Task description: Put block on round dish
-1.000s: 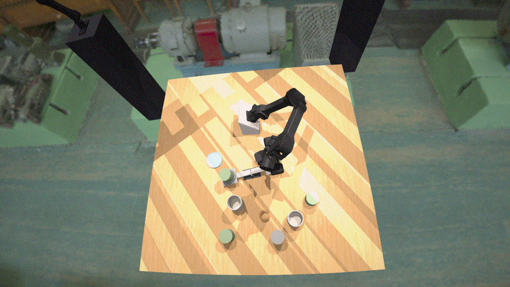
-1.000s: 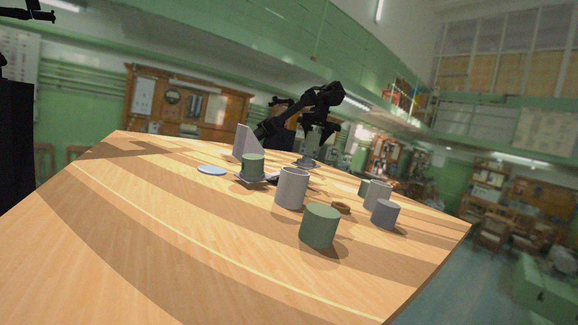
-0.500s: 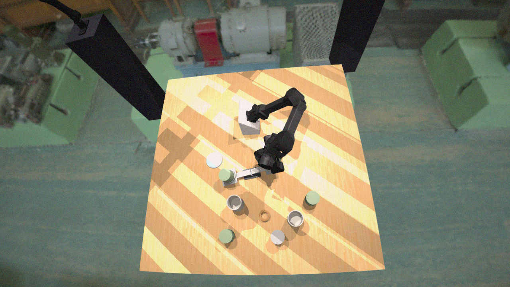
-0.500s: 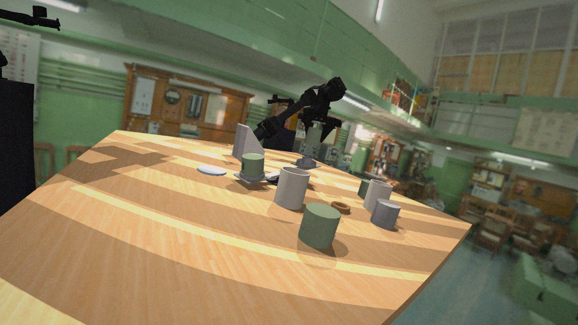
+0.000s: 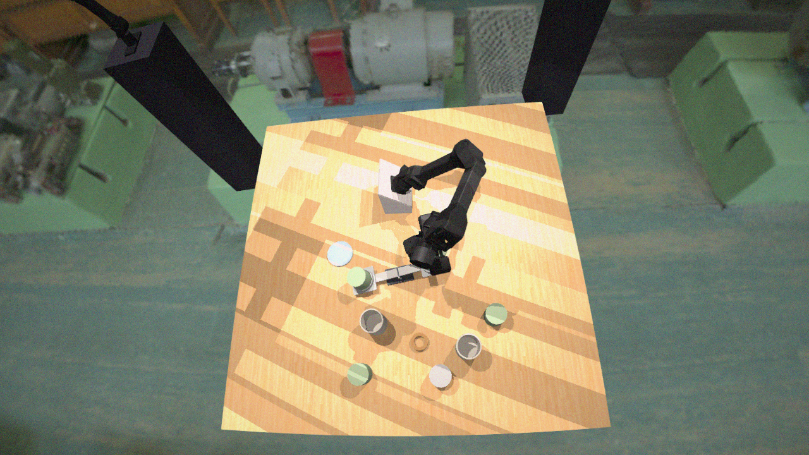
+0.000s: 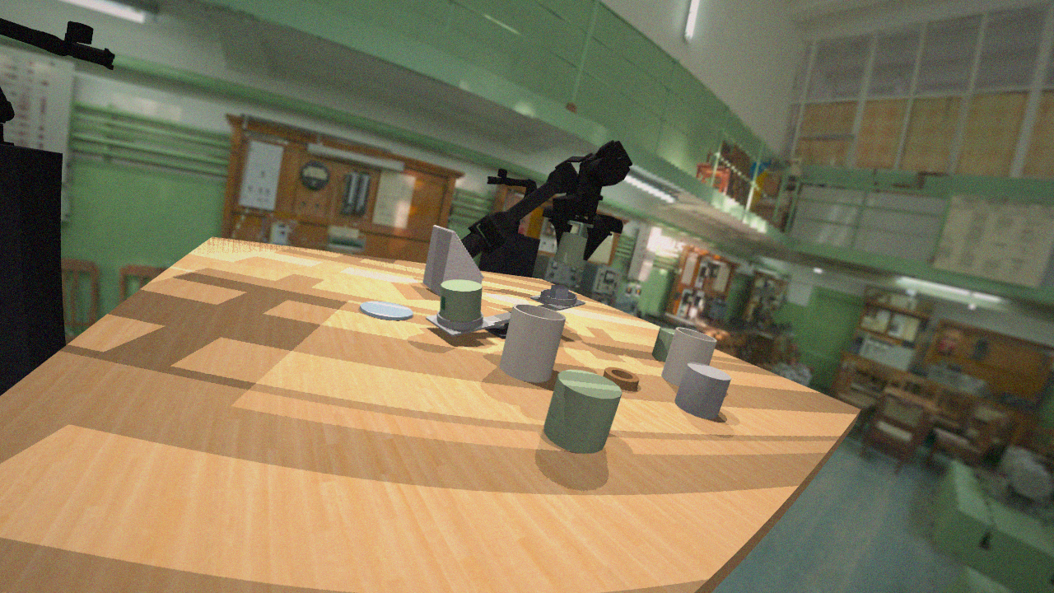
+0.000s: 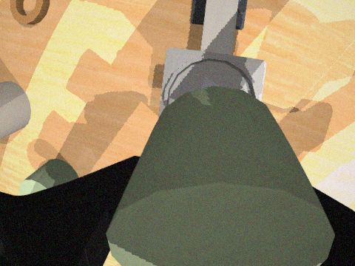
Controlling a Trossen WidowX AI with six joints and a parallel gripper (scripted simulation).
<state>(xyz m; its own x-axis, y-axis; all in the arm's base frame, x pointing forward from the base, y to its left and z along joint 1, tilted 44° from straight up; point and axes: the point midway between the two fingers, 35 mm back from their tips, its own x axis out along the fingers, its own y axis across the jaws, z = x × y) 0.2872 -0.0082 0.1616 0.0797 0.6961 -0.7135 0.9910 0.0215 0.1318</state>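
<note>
My gripper tip is 80 mm above the grey block and 10 mm to the left of it. From my gripper tip the other things lie so: grey cylinder (360 mm ahead, 130 mm below, 20 mm to the right); round light-blue dish (360 mm to the right, 170 mm below, 90 mm behind); small grey balance (140 mm to the right, 130 mm below, 20 mm ahead).
</note>
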